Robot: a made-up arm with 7 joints.
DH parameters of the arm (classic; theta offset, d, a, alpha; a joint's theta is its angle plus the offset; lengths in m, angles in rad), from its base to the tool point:
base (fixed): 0 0.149 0 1.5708
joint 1: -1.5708 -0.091 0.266 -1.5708
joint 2: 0 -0.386 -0.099 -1.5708
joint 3: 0 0.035 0.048 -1.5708
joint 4: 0 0.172 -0.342 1.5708
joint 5: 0 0.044 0.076 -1.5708
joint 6: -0.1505 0 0.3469 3.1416
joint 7: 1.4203 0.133 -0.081 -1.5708
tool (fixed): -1.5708 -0.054 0 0
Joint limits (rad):
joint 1: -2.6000..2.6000
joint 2: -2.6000..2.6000
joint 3: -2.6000..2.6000
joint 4: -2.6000..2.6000
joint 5: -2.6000..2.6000
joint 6: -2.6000..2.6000
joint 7: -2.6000..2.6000
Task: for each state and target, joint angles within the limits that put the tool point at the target. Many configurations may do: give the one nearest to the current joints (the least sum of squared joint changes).
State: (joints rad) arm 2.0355 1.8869 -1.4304 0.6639 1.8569 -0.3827 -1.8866
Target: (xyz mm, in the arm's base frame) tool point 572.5 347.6 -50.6
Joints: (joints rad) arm 2.6000 1.6946 -1.1022 0.5018 1.1774 0.1030 -1.7751
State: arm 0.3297 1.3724 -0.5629 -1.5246 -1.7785 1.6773 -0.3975
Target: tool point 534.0 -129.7 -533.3
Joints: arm 1.1094 0.9956 -0.6093 -1.1932 -1.8666 1.3556 -0.2961
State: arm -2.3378 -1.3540 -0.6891 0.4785 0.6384 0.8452 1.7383
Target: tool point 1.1 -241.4 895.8
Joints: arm -2.0493 -1.2377 -0.9025 0.4380 1.0025 0.5298 1.7465
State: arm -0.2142 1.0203 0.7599 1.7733 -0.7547 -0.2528 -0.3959
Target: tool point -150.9 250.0 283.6
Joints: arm -0.4321 1.4101 0.6278 1.5867 -1.2014 0.0005 -0.4893
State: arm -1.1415 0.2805 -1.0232 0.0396 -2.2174 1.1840 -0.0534
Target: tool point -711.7 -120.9 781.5
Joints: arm -0.8505 0.2333 -1.1673 0.2275 -2.2097 1.2929 -0.1335
